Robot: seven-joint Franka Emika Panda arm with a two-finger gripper.
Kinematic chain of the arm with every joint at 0, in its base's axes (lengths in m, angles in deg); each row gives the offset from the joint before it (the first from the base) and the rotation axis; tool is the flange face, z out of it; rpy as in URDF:
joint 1: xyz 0 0 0.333 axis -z
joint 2: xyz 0 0 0 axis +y
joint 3: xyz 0 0 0.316 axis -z
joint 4: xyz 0.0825 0 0 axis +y
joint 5: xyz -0.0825 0 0.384 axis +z
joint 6: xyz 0 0 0 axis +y
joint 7: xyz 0.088 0 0 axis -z
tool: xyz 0 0 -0.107 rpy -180 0 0
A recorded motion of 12 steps. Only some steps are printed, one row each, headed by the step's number.
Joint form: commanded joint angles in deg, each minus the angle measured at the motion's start. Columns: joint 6, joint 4, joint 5, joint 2, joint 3, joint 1, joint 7.
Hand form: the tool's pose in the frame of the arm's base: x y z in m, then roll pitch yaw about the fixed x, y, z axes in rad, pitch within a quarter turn. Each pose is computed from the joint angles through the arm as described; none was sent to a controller.
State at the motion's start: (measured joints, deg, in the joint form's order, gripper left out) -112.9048 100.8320 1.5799 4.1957 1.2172 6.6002 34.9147
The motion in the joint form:
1: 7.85 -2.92 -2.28 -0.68 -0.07 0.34 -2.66
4: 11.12 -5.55 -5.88 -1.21 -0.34 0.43 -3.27
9: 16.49 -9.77 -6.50 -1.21 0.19 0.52 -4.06
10: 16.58 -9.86 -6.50 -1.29 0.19 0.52 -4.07
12: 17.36 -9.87 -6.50 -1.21 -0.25 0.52 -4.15
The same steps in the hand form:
1: 0.5831 -0.0836 0.5469 -3.1190 -0.0606 -0.7019
4: 0.5787 -0.0867 0.5695 3.1095 -0.0912 -0.6757
9: 0.5725 -0.0938 0.5966 3.0878 -0.0797 -0.6773
10: 0.5720 -0.0938 0.5980 3.0885 -0.0809 -0.6773
12: 0.5717 -0.0895 0.5960 3.0812 -0.0679 -0.6689

